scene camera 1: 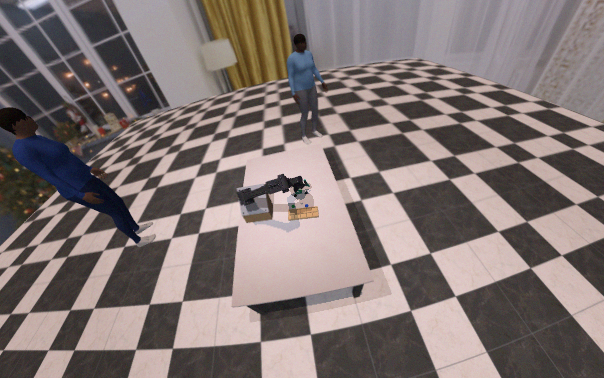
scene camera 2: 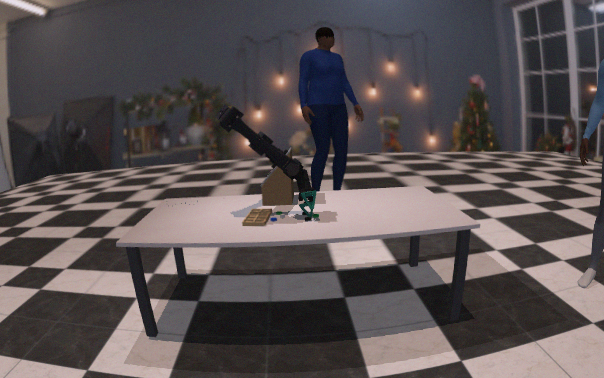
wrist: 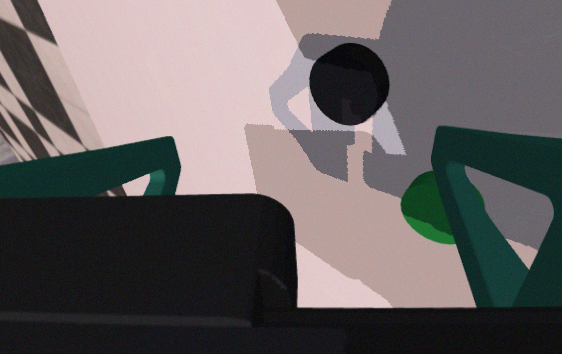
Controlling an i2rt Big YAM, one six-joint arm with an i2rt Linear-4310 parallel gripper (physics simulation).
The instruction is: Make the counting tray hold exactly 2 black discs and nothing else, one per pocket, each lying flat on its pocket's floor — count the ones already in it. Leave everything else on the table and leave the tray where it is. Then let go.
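The wooden counting tray (scene camera 1: 303,218) (scene camera 2: 254,224) lies on the table; its pockets are too small in the scene views to tell surely what they hold. A black disc (scene camera 2: 308,219) (wrist: 349,84) lies flat on the table, at upper centre right in the wrist view. My gripper (scene camera 1: 302,189) (scene camera 2: 310,215) (wrist: 301,147) is open and empty, low over the table. The black disc lies beyond the fingertips in the wrist view, nearer the right finger's side. A green disc (wrist: 425,205) lies partly hidden behind the right finger. Other black discs cannot be made out surely.
Another green disc (scene camera 1: 293,206) (scene camera 2: 279,213) and a blue disc (scene camera 1: 306,205) (scene camera 2: 273,219) lie on the table (scene camera 1: 300,260) (scene camera 2: 375,220) close beside the tray, on the gripper's side. The arm's base block (scene camera 1: 258,212) (scene camera 2: 278,190) stands behind them.
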